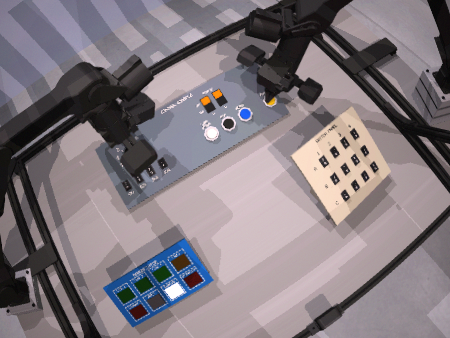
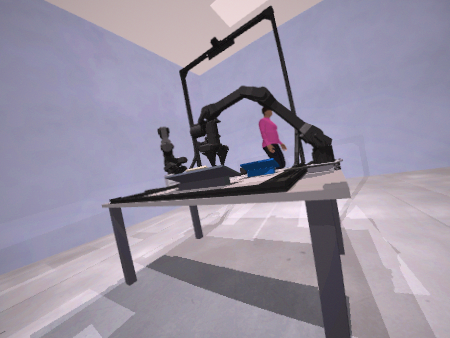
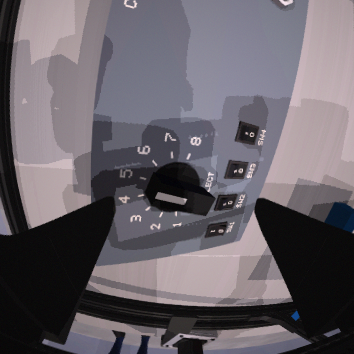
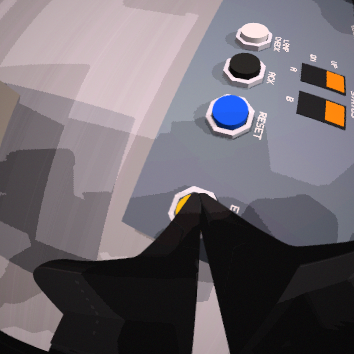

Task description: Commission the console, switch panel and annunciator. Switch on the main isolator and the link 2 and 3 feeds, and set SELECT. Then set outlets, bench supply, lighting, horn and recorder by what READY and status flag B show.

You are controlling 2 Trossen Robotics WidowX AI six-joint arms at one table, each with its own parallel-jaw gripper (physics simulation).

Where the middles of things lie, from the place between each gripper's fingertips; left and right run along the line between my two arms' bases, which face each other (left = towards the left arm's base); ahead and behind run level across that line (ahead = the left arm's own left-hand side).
My left hand is 1 cm short of the SELECT knob (image 3: 174,186) and 1 cm above it. Round my left hand: blue RESET button (image 4: 229,111) (26 cm to the right, 3 cm below, 1 cm behind).
Right now the blue RESET button is 1 cm behind my right hand and 6 cm to the left of it. The rest, counted from my right hand: SELECT knob (31 cm to the left, 3 cm above).
